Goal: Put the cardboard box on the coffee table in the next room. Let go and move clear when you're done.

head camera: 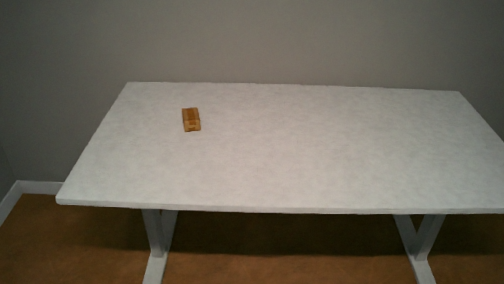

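Places are measured from the robot's base along level axes (x ahead, y left, z up), in millimetres.
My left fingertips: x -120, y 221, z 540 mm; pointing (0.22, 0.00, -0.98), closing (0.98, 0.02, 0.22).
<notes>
Behind a point stands the place of what it marks.
A small brown cardboard box [191, 120] {x 997, y 234, z 767 mm} with tape-like darker bands lies on a long white table [320, 155] {x 877, y -208, z 720 mm}, left of the middle and nearer the back edge than the front. The coffee table does not show in the head view. My left gripper and my right gripper are not in view.
The white table stands on grey-white legs [155, 235] {x 971, y 439, z 183 mm} [422, 240] {x 995, y -767, z 162 mm} with feet on a brown floor [65, 245] {x 1023, y 944, z 0 mm}. A grey wall [300, 40] {x 1421, y -169, z 916 mm} rises behind it. Another wall with a white baseboard [42, 187] {x 1382, y 1227, z 53 mm} meets it at the left corner.
</notes>
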